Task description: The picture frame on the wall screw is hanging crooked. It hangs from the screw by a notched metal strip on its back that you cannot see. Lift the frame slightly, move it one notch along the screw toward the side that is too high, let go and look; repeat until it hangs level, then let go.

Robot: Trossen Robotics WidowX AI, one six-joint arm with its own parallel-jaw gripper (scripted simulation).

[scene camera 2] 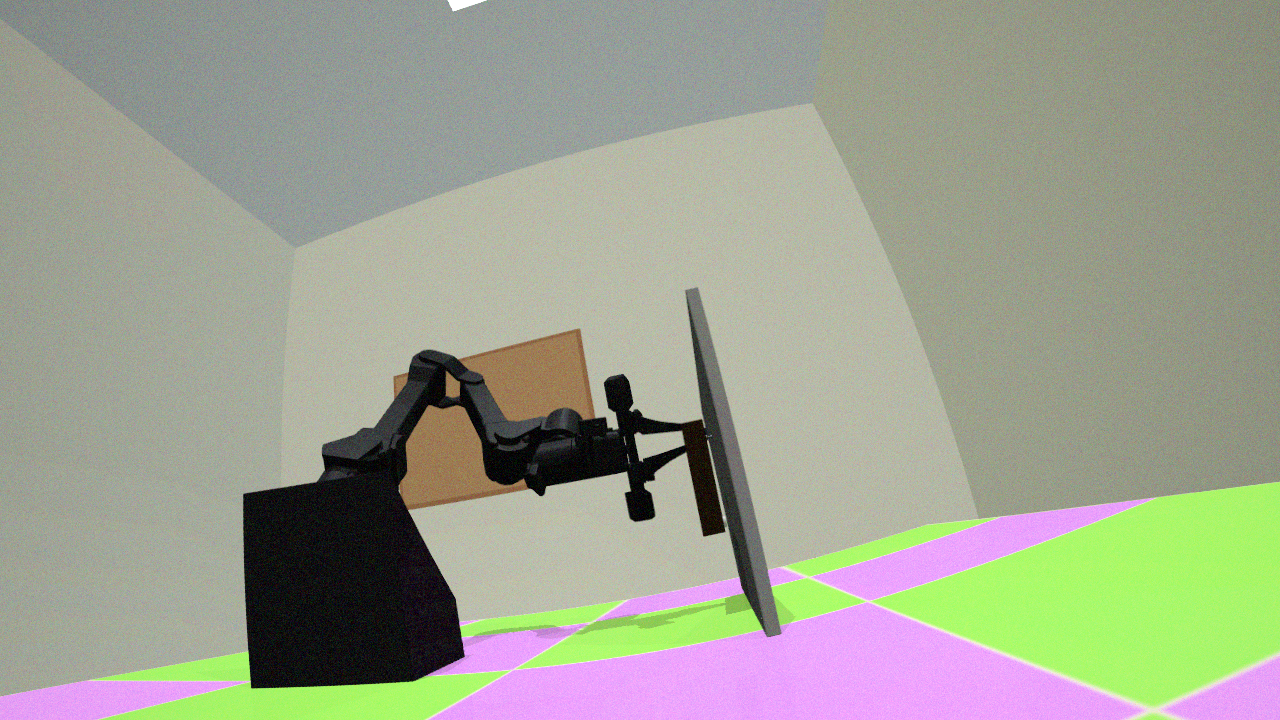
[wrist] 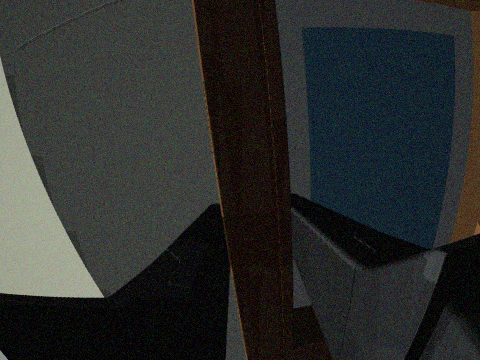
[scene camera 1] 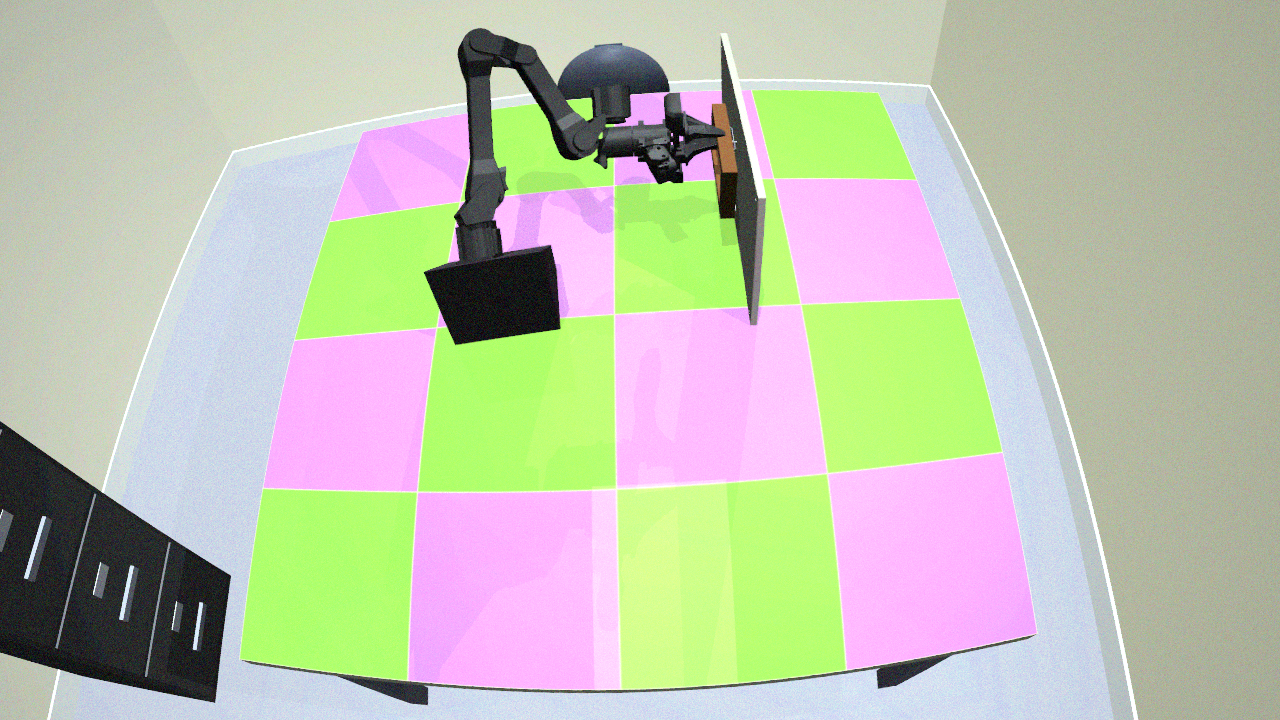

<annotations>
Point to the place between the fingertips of my gripper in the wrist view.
254, 211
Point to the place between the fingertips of my gripper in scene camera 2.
695, 435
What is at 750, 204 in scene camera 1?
A grey wall panel.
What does my gripper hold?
A brown wooden picture frame.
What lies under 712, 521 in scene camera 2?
A brown wooden picture frame.
</annotations>
